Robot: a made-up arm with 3 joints. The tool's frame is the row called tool.
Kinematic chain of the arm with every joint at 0, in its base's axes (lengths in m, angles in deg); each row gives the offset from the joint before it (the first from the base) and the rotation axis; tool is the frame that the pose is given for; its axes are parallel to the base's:
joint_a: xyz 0 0 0.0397 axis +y
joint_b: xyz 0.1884 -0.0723 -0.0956 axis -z
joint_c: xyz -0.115 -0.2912 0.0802 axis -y
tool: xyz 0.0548 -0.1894 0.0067
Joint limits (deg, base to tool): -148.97..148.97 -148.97..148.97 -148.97..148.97
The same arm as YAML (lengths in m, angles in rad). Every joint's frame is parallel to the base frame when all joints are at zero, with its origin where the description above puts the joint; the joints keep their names.
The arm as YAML. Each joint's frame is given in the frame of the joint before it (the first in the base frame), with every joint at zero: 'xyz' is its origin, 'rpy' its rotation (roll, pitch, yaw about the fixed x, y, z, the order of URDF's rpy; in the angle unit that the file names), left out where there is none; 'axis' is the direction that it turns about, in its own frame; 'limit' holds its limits. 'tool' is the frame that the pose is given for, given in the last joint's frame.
units:
  length: m
  angle: rad
joints:
  - name: joint_a
    type: revolute
    origin:
      xyz: [0.0, 0.0, 0.0397]
    axis: "+y"
    limit:
      lower: -2.6
      upper: 2.6
  - name: joint_b
    type: revolute
    origin:
      xyz: [0.1884, -0.0723, -0.0956]
    axis: "-z"
    limit:
      lower: -2.6
      upper: 2.6
  - name: joint_c
    type: revolute
    origin:
      xyz: [-0.115, -0.2912, 0.0802]
    axis: "-y"
    limit:
      lower: -2.6
      upper: 2.6
tool:
  origin:
    xyz: [0.0548, -0.1894, 0.0067]

